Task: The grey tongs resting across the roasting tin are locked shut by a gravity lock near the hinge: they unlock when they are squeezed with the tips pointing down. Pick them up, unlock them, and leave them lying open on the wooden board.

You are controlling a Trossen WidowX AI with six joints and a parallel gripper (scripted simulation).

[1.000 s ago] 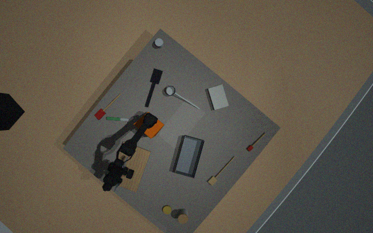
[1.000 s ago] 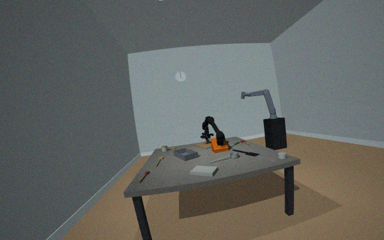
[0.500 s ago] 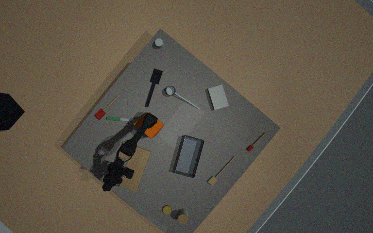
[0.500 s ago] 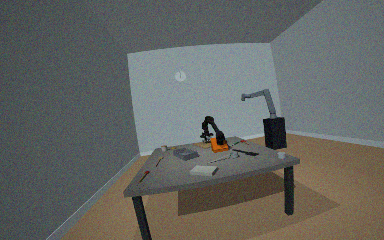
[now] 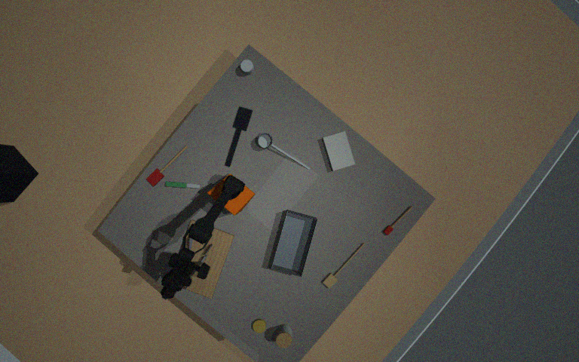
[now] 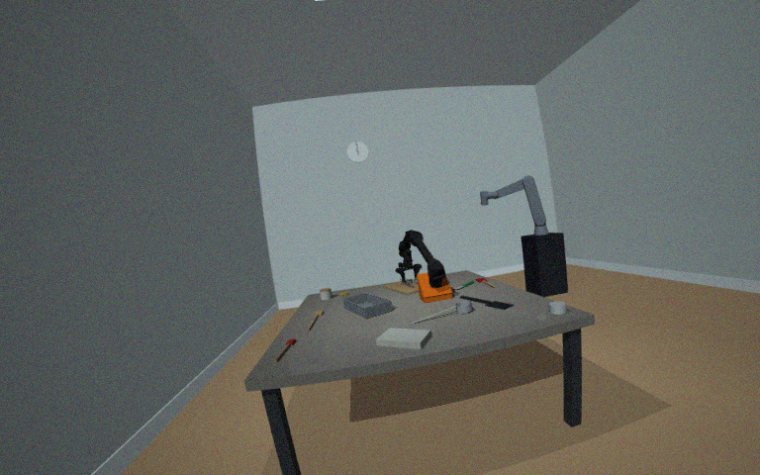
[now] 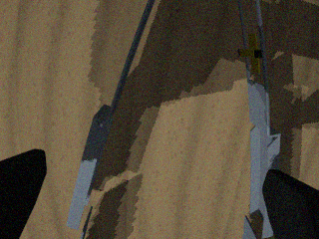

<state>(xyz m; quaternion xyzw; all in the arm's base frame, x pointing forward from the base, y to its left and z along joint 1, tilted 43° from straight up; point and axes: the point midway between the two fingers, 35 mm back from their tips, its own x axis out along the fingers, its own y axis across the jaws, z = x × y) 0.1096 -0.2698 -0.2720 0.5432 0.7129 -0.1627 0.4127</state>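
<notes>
The wooden board is 1 cm ahead of my gripper tip and 4 cm below it. Round my gripper tip: yellow lock piece 1 cm behind, 6 cm to the right, 2 cm below; green-handled tool 32 cm behind, 22 cm to the left, 4 cm below; roasting tin 29 cm ahead, 42 cm to the left, 2 cm below.
</notes>
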